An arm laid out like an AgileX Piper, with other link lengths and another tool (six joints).
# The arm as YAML. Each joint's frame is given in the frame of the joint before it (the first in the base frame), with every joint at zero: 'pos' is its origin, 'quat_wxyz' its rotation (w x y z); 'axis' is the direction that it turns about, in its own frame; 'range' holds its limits. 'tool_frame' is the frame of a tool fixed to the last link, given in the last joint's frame.
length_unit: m
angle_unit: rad
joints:
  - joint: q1
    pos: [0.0, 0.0, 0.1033]
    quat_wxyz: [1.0, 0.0, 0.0, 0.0]
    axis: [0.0, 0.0, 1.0]
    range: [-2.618, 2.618]
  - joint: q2
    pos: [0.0, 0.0, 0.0]
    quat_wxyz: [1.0, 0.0, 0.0, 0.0]
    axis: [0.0, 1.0, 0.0]
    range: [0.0, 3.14]
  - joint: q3
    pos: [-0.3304, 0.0, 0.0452]
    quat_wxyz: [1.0, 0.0, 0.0, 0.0]
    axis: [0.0, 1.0, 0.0]
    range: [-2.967, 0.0]
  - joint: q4
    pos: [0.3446, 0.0, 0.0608]
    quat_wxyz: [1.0, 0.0, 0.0, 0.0]
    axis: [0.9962, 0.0, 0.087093]
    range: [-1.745, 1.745]
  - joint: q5
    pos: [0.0, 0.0, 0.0]
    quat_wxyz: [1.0, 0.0, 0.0, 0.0]
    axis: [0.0, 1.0, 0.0]
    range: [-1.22, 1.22]
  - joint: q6
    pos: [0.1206, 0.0, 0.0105]
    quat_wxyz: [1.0, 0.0, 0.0, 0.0]
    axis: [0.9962, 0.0, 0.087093]
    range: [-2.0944, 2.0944]
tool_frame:
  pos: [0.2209, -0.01, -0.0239]
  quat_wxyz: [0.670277, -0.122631, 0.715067, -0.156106]
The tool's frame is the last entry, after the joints.
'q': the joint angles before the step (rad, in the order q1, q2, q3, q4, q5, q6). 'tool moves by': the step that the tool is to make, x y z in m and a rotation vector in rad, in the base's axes. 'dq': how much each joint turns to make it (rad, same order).
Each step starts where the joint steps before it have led.
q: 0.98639, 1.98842, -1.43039, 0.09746, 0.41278, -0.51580
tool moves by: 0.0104, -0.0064, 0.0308, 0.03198, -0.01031, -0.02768
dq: -0.01912, -0.04974, -0.00006, 0.00013, 0.01708, 0.01315
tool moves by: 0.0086, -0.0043, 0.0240, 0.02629, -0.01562, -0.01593
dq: -0.01417, -0.03651, -0.00012, -0.00007, 0.00603, 0.00315
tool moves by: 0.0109, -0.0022, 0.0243, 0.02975, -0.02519, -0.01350
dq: -0.01340, -0.03005, -0.00462, -0.00450, -0.00429, 0.00187
